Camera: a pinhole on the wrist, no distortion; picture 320 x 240 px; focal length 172.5 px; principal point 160.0 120.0 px. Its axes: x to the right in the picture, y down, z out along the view. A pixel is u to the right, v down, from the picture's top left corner.
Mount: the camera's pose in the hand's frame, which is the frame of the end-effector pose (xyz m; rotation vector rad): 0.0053 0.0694 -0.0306 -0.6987 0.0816 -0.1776
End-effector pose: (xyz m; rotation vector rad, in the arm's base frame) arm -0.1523 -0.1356 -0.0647 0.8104 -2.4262 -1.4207
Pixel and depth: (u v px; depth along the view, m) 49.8 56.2 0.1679
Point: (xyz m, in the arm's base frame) -0.1954 0.0720 -0.0007
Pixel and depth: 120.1 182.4 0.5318
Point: -0.4501 0.2801 0.2981
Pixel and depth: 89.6 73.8 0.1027
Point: -0.2029 -0.0260 0.0078
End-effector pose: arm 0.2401 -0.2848 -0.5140 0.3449 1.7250 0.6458
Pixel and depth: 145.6 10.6 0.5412
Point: 0.8069 -0.0190 -0.4957
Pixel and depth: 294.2 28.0 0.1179
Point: 0.3001 -0.1416 -0.5634
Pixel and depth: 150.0 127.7 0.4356
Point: 0.4682 0.0984 -0.3749
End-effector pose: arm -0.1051 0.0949 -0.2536 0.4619 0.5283 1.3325
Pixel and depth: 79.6 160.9 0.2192
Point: -0.2592 0.0835 -0.0057
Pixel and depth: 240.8 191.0 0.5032
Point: -0.3138 0.5078 0.1838
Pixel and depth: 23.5 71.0 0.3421
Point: -0.1668 -0.0863 0.1628
